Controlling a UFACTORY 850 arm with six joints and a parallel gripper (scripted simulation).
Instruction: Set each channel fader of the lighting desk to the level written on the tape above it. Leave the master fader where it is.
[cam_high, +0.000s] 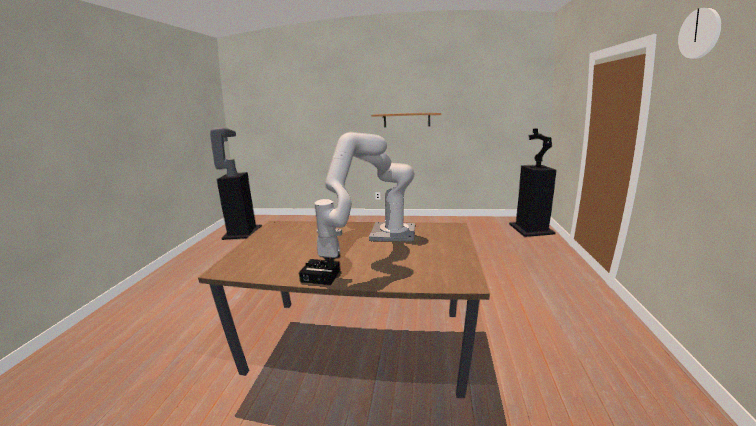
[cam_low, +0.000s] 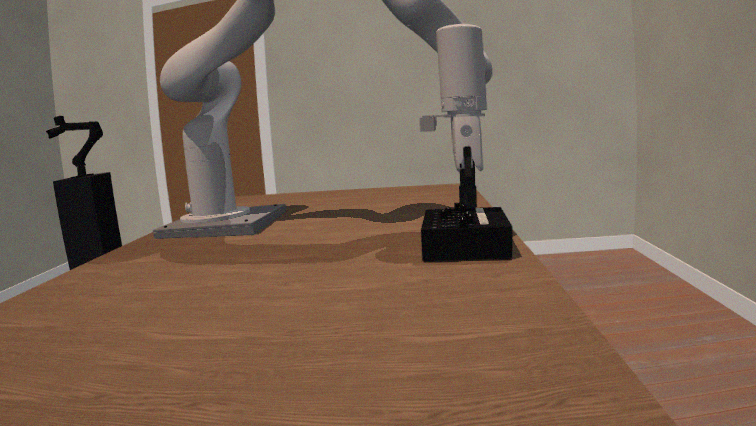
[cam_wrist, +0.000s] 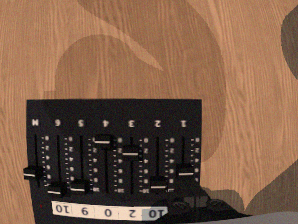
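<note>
My hand is 120 mm to the left of the master fader, 50 mm past it and 10 mm above it.
</note>
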